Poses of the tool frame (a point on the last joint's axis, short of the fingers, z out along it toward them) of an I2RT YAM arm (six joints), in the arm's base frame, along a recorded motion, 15 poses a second.
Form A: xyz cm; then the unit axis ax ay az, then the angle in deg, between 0 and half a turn.
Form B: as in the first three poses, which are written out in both.
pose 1, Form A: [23.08 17.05 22.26 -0.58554 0.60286 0.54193 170.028]
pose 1, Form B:
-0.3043 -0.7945 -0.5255 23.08
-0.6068 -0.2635 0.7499 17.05
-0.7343 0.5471 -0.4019 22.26
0 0 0 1

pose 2, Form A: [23.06 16.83 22.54 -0.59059 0.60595 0.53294 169.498]
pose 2, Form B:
-0.2915 -0.8069 -0.5138 23.06
-0.6126 -0.2550 0.7481 16.83
-0.7347 0.5328 -0.4200 22.54
0 0 0 1

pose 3, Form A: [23.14 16.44 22.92 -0.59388 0.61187 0.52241 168.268]
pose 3, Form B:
-0.2811 -0.8254 -0.4896 23.14
-0.6129 -0.2382 0.7534 16.44
-0.7384 0.5119 -0.4390 22.92
0 0 0 1

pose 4, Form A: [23.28 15.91 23.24 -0.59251 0.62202 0.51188 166.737]
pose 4, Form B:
-0.2806 -0.8447 -0.4558 23.28
-0.6098 -0.2098 0.7642 15.91
-0.7412 0.4924 -0.4563 23.24
0 0 0 1

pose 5, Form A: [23.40 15.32 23.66 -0.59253 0.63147 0.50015 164.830]
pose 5, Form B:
-0.2752 -0.8662 -0.4171 23.40
-0.6044 -0.1815 0.7757 15.32
-0.7476 0.4656 -0.4736 23.66
0 0 0 1

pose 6, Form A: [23.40 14.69 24.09 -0.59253 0.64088 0.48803 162.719]
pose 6, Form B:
-0.2685 -0.8873 -0.3749 23.40
-0.5974 -0.1519 0.7874 14.69
-0.7557 0.4354 -0.4893 24.09
0 0 0 1

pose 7, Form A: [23.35 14.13 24.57 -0.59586 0.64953 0.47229 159.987]
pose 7, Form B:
-0.2510 -0.9123 -0.3236 23.35
-0.5891 -0.1213 0.7989 14.13
-0.7681 0.3911 -0.5070 24.57
0 0 0 1

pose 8, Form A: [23.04 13.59 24.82 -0.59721 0.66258 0.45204 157.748]
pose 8, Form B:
-0.2388 -0.9331 -0.2689 23.04
-0.5907 -0.0802 0.8029 13.59
-0.7707 0.3506 -0.5321 24.82
0 0 0 1

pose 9, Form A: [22.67 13.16 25.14 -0.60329 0.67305 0.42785 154.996]
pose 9, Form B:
-0.2125 -0.9549 -0.2076 22.67
-0.5932 -0.0428 0.8039 13.16
-0.7765 0.2939 -0.5573 25.14
0 0 0 1

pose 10, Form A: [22.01 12.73 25.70 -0.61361 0.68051 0.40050 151.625]
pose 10, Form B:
-0.1721 -0.9753 -0.1386 22.01
-0.5946 -0.0093 0.8039 12.73
-0.7854 0.2207 -0.5783 25.70
0 0 0 1

